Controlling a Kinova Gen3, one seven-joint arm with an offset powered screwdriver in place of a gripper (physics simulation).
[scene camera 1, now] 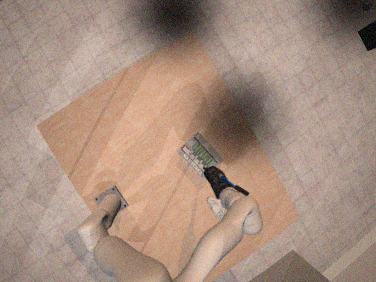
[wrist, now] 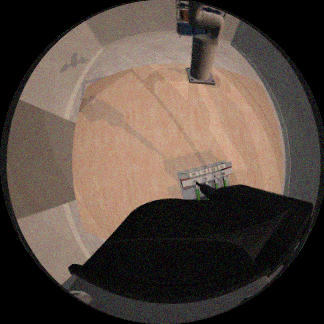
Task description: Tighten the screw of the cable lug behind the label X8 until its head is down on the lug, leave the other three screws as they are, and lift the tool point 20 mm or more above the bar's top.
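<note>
The terminal block's pale bar carries a row of white labels; their writing is too blurred to read, so I cannot tell which is X8. Green cables run back from the lugs. My black screwdriver reaches the bar with its thin tip at the lug nearest the left end in the wrist view. Whether the tip touches the screw there, and how high the head stands, cannot be made out. The tool has no fingers. Its black body hides part of the block in the wrist view.
The block stands on a wooden table top. A second arm-like column on a square base plate stands away from the block. Tool and arm shadows cross the wood. A rack with blue bins stands behind the column.
</note>
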